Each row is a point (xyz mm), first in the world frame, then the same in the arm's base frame.
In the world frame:
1: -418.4 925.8 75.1
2: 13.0 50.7 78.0
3: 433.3 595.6 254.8
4: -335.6 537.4 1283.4
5: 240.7 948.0 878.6
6: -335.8 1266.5 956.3
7: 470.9 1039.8 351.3
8: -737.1 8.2 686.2
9: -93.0 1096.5 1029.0
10: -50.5 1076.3 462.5
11: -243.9 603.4 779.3
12: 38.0 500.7 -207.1
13: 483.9 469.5 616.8
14: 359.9 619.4 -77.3
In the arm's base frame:
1: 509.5 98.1 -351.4
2: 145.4 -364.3 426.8
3: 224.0 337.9 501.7
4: -747.8 289.8 -338.5
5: -196.0 748.4 48.4
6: -143.2 734.7 -612.5
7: 325.1 738.7 308.8
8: -438.5 -548.0 -321.4
9: -276.1 752.0 -338.4
10: 229.4 545.7 -180.3
11: -261.4 198.7 -190.3
12: 594.5 -108.2 295.8
13: -156.3 400.7 532.3
14: 533.4 195.1 492.9

